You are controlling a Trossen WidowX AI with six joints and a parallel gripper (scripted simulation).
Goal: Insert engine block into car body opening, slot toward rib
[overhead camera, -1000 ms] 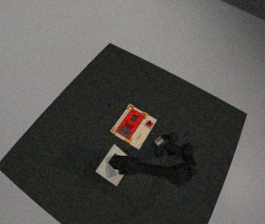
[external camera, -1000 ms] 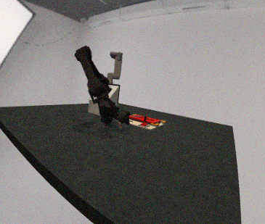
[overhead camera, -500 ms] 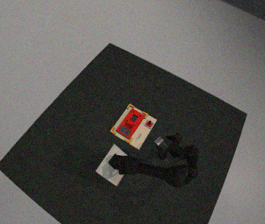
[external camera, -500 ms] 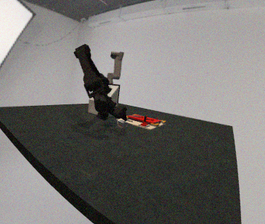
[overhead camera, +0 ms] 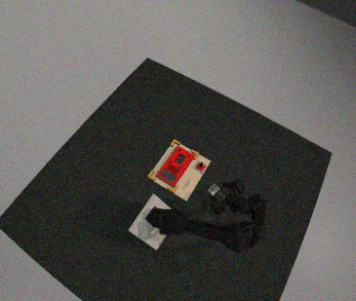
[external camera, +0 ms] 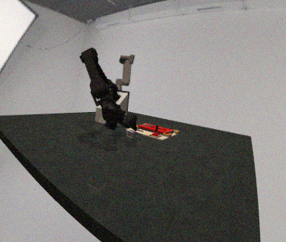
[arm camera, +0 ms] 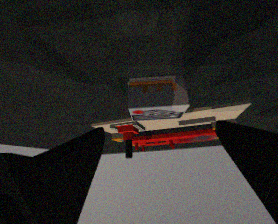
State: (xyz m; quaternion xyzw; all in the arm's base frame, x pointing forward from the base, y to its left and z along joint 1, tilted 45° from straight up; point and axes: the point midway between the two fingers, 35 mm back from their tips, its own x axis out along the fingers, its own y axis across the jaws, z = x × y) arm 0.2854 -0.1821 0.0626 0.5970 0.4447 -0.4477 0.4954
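My gripper tip is now 2 cm to the right of the engine block and 3 cm above it.
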